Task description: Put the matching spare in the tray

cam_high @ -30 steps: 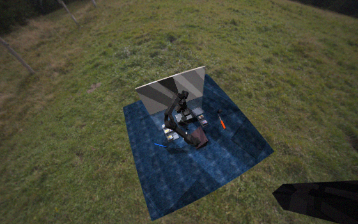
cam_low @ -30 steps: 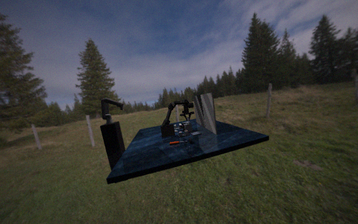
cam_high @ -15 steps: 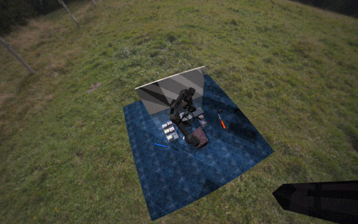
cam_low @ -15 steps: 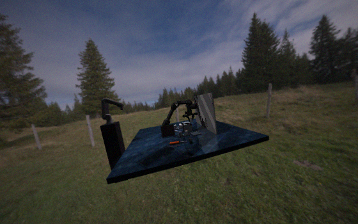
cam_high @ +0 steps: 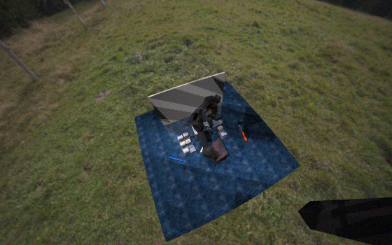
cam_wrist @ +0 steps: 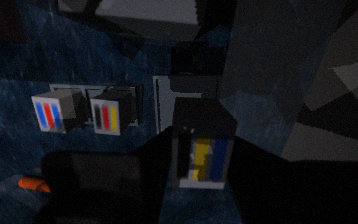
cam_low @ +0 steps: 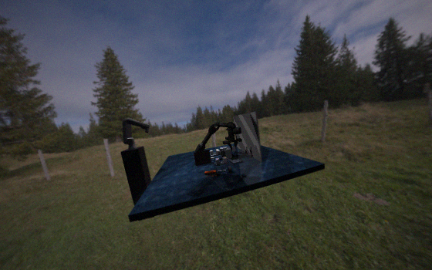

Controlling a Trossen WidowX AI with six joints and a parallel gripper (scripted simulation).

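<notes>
Now: gripper tip 3 cm to the left of the flat grey tray and 11 cm above it. The rest, counted from my gripper tip: mounted unit 4 cm behind, 17 cm to the left, 6 cm below; then blue pen 18 cm behind, 50 cm to the left, 10 cm below; then grey spare block 2 cm above.
</notes>
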